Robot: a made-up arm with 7 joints. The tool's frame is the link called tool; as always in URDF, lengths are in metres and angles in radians. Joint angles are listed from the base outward. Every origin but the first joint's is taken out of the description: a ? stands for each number. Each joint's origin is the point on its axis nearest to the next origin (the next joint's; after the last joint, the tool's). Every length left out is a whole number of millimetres.
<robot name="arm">
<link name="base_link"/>
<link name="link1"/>
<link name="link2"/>
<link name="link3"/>
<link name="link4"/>
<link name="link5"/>
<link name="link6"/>
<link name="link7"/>
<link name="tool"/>
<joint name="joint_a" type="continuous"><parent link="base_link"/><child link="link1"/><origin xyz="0.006 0.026 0.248" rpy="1.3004 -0.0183 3.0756"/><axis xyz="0 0 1"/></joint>
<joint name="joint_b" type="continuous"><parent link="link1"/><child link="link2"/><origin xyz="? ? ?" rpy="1.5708 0 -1.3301"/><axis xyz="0 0 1"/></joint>
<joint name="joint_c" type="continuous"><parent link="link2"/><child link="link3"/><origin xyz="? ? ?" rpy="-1.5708 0 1.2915"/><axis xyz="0 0 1"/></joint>
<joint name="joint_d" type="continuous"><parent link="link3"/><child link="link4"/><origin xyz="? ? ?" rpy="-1.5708 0 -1.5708"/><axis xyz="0 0 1"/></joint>
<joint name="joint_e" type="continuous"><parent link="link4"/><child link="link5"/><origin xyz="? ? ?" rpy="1.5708 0 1.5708"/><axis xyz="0 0 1"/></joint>
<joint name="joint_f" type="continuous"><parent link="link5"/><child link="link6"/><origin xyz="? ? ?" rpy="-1.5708 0 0"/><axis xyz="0 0 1"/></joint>
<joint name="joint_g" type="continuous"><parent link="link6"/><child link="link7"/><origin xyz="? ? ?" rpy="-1.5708 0 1.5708"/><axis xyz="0 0 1"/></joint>
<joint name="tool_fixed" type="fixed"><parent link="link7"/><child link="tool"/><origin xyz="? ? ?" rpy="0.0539 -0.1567 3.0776"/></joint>
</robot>
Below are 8 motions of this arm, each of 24 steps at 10 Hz.
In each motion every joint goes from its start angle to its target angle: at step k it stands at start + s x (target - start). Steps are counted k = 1, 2, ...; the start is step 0. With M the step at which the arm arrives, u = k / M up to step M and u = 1 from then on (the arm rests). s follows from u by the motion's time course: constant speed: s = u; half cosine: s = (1 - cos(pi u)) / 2; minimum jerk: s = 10 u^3 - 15 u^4 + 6 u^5.
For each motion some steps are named. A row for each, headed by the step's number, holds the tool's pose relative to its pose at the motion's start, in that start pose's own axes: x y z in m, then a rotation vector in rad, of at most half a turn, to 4 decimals.
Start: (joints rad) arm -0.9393 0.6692 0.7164 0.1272 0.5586 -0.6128 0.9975
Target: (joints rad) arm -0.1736 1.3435 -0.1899 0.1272 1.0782 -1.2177 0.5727
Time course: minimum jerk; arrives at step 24
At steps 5, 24:
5: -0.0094 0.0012 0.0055 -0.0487 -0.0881 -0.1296
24: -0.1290 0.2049 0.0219 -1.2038 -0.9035 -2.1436

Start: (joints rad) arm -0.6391 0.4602 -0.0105 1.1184 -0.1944 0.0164 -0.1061
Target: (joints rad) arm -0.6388 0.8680 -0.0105 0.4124 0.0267 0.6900 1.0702
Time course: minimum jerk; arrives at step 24
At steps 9, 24:
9: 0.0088 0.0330 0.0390 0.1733 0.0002 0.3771
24: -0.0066 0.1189 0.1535 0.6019 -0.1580 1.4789

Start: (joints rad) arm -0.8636 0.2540 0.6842 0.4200 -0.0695 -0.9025 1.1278
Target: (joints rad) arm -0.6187 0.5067 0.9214 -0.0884 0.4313 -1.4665 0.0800
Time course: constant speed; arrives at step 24
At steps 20, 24:
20: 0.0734 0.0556 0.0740 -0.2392 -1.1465 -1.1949
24: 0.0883 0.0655 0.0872 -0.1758 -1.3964 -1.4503

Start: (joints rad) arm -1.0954 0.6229 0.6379 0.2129 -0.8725 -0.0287 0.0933
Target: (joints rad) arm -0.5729 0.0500 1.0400 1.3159 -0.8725 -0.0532 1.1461
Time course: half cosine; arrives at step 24
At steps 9, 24:
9: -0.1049 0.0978 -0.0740 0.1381 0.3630 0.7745
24: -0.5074 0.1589 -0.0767 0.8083 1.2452 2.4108

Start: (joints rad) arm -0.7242 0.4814 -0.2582 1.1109 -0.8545 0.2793 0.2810
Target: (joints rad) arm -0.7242 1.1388 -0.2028 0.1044 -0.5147 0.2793 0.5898
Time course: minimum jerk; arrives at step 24
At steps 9, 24:
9: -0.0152 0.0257 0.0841 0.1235 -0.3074 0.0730
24: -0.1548 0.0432 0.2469 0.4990 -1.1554 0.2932

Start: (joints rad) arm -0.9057 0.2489 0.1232 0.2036 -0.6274 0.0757 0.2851
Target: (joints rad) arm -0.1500 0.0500 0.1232 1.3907 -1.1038 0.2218 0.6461
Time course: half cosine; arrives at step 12
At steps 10, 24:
10: -0.4671 0.1672 -0.1766 0.1408 1.6283 1.5063
24: -0.5080 0.1626 -0.1634 0.1660 1.7321 1.6268

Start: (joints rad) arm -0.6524 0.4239 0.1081 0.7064 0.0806 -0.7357 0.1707
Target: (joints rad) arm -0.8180 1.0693 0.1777 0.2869 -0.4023 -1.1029 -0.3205
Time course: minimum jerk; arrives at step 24
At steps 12, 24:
12: 0.0534 0.1232 0.0678 0.1396 -0.5203 -0.0792
24: 0.0786 0.2158 0.1676 0.3694 -1.0329 -0.2701

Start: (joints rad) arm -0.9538 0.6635 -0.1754 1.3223 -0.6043 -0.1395 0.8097
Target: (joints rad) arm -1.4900 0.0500 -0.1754 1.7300 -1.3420 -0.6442 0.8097
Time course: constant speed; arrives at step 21
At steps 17, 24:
17: -0.1563 -0.1020 0.1016 -0.7118 0.3838 -0.0574
24: -0.1995 -0.1090 0.1247 -0.8118 0.4693 -0.0467

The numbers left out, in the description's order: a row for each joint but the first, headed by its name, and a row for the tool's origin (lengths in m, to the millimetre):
joint_b: -0.017 -0.013 0
joint_c: 0.233 -0.048 0
joint_d: 0.004 -0.047 0
joint_e: 0.153 0.032 0
joint_f: 0.016 0.031 0
joint_g: -0.032 -0.079 0
tool: 0.026 0.021 0

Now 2 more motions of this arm.
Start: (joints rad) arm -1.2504 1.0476 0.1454 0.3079 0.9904 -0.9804 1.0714
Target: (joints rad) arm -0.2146 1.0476 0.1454 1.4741 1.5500 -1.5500 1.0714
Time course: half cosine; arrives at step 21
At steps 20, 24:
20: -0.2149 0.2988 0.2905 -1.1979 1.1414 -1.5176
24: -0.2138 0.3012 0.2914 -1.2043 1.1511 -1.5241

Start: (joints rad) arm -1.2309 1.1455 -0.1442 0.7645 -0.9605 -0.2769 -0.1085
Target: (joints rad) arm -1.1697 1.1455 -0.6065 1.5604 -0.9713 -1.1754 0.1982
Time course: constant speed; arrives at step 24
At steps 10, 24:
10: -0.0491 0.0206 -0.0254 0.2806 -0.0300 0.2014
24: -0.1181 0.0397 -0.0167 0.7579 -0.1877 0.2856

